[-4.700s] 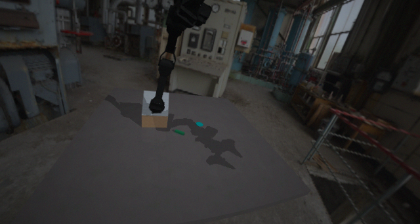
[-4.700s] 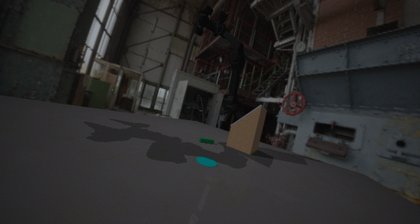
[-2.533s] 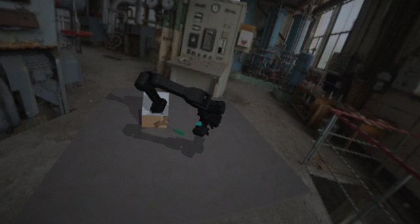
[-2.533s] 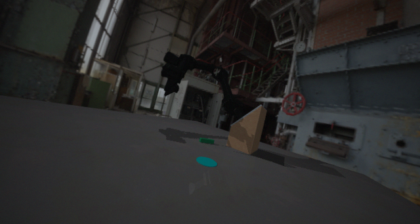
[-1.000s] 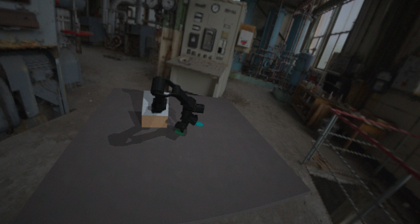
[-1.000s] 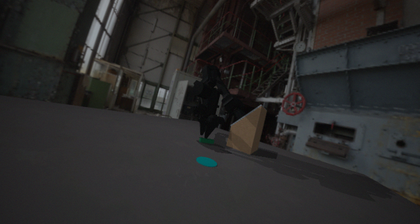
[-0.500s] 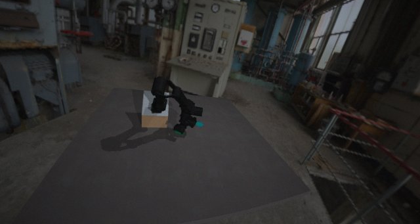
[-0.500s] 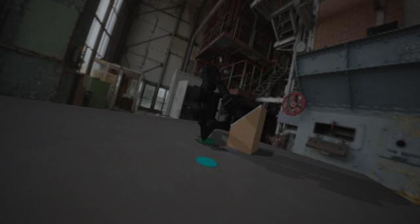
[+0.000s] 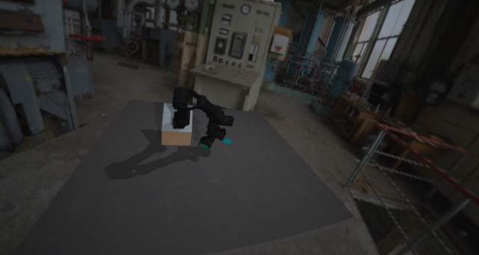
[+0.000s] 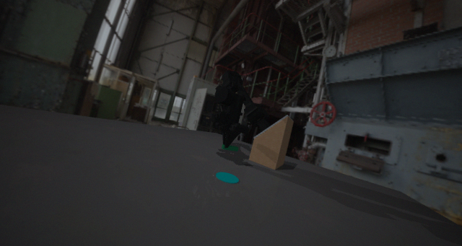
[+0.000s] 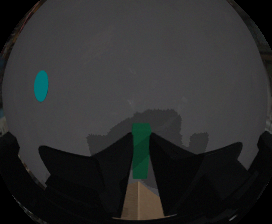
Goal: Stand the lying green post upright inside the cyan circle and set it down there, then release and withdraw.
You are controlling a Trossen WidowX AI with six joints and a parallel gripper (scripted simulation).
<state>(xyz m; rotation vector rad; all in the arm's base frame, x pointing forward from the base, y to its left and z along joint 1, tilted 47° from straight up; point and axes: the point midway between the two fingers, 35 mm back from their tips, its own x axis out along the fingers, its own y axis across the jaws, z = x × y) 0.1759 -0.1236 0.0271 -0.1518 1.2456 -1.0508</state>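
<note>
Now: the cyan circle 16 cm ahead of my gripper tip, 12 cm to the left of it and 4 cm below it. Round my gripper tip: green post 2 cm behind, 1 cm to the left.
</note>
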